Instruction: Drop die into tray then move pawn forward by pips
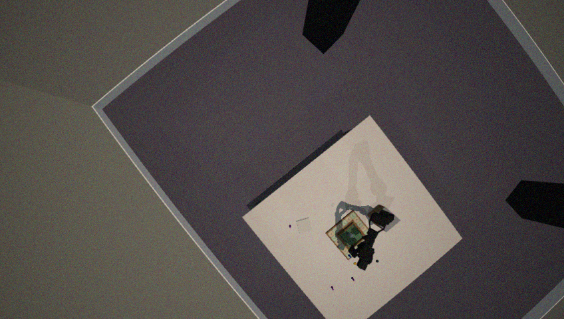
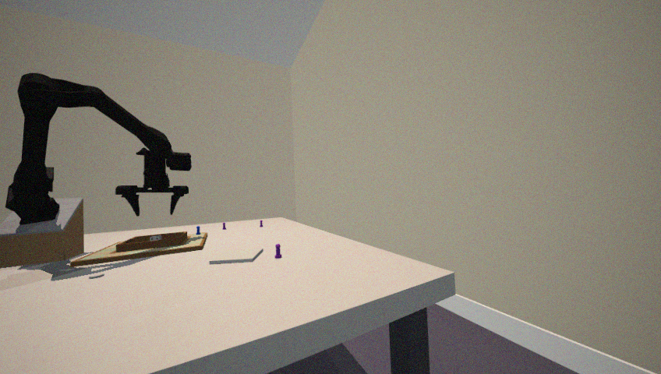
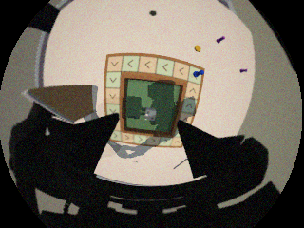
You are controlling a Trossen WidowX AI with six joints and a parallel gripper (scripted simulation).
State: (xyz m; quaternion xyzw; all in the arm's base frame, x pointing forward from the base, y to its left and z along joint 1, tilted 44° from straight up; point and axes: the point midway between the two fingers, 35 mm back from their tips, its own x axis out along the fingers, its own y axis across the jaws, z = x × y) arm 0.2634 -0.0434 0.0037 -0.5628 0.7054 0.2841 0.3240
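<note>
Right now my gripper tip is 130 mm short of the blue pawn, 90 mm to the right of it and 80 mm above it. The rest, counted from my gripper tip: green dice tray: 100 mm below, 10 mm to the right; white die: 80 mm below, 20 mm to the right; yellow disc: 180 mm to the left, 150 mm ahead, 100 mm below.
</note>
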